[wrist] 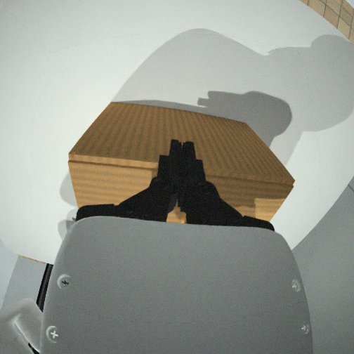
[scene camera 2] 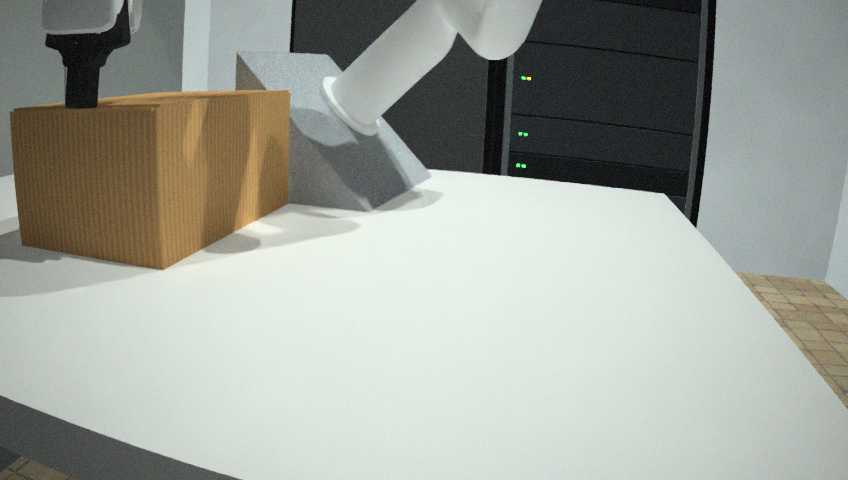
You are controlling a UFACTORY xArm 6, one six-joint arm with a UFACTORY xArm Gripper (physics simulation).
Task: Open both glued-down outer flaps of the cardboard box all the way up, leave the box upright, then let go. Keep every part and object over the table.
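Where they show: gripper, fingertip midpoint: (scene camera 2: 81, 108); arm's base, link origin: (scene camera 2: 347, 107).
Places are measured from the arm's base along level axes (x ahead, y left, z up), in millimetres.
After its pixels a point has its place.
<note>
The cardboard box (scene camera 2: 89, 184) @(x 505, y -71, z -43 mm) (wrist: 135, 127) stands upright at the left of the table in the scene view, with its top looking closed. A nearly flat outer flap (wrist: 112, 178) shows along the box's top edge in the wrist view; a thin line separates it from the side wall. The second outer flap cannot be told apart. My gripper (scene camera 2: 81, 107) @(x 514, y -68, z 34 mm) (wrist: 178, 156) is shut and empty, pointing down with its fingertips at the height of the box's top edge, near the wall facing the scene camera. Whether the fingertips touch the box is unclear. They hide part of the edge.
The white table (scene camera 2: 476, 309) @(x 466, y 313, z -121 mm) (wrist: 40, 100) carries the box. A grey slanted block (scene camera 2: 357, 160) @(x 114, y 67, z -68 mm) under the arm's base stands behind and right of the box. A dark rack cabinet (scene camera 2: 601, 86) stands beyond the table's back edge. Shadows of the arm fall around the box.
</note>
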